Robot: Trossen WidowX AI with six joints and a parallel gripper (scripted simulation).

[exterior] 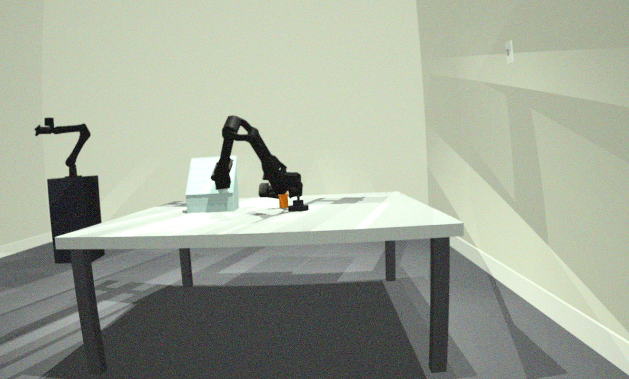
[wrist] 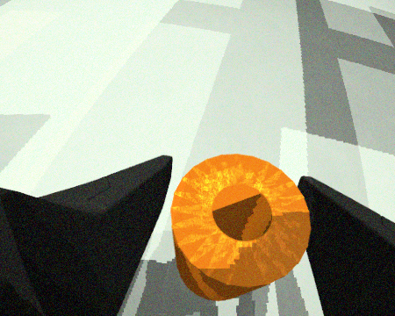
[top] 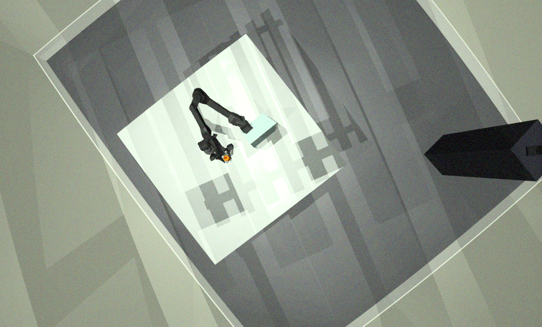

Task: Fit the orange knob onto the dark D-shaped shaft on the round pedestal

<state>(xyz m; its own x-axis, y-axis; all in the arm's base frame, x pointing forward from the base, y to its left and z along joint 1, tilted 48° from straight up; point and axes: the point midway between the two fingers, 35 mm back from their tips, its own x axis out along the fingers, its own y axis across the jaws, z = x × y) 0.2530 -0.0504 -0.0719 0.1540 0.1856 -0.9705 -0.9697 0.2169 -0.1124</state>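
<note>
Now: the orange knob 2 cm to the right of my gripper tip, 1 cm below it and 1 cm behind it. Also, from my gripper tip: pedestal (17 cm to the right, 5 cm ahead, 1 cm below).
</note>
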